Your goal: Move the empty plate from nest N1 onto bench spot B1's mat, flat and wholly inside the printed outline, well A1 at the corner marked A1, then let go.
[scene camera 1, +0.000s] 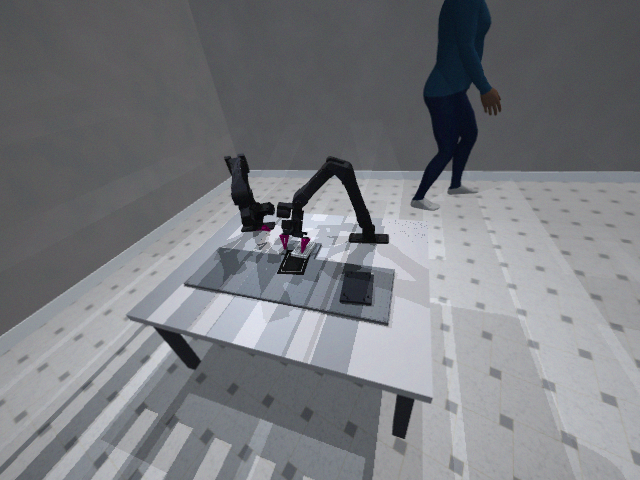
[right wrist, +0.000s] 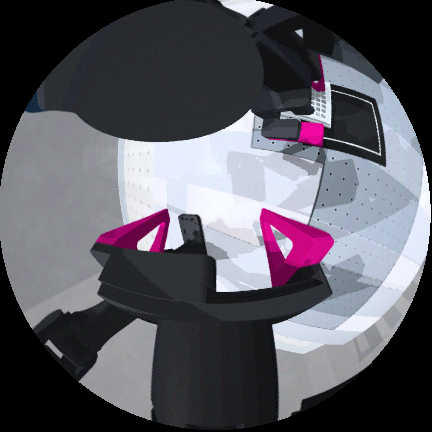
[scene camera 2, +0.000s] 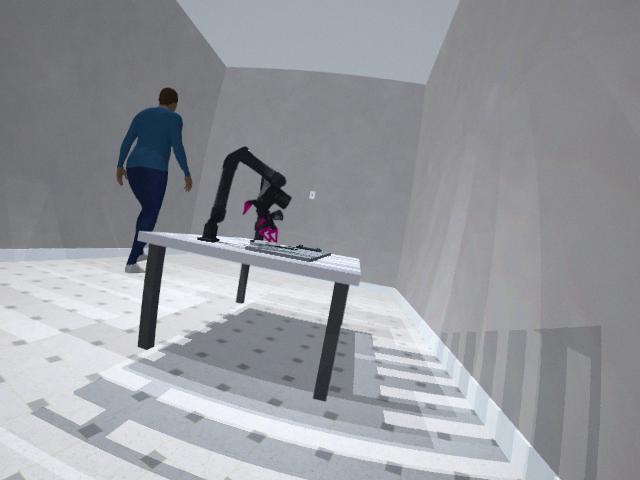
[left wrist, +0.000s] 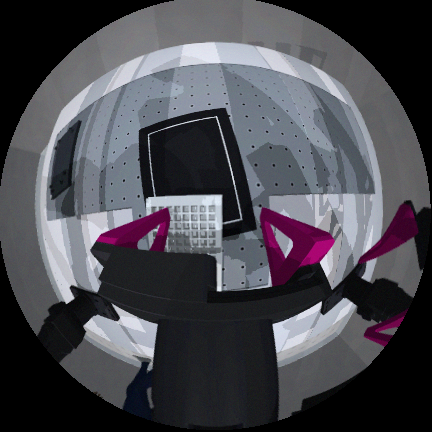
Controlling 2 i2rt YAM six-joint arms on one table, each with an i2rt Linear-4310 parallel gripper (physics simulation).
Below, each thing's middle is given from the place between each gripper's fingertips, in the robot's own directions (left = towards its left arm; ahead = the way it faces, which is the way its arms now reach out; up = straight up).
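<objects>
The well plate (left wrist: 195, 226) is 10 mm below my left hand, 40 mm behind it and 40 mm to the left of it. Going by its middle, the plate is nearer to my left hand than to my right hand.
My right hand, for its part, is 50 mm short of the well plate, 100 mm above it and 190 mm to the right of it.
</objects>
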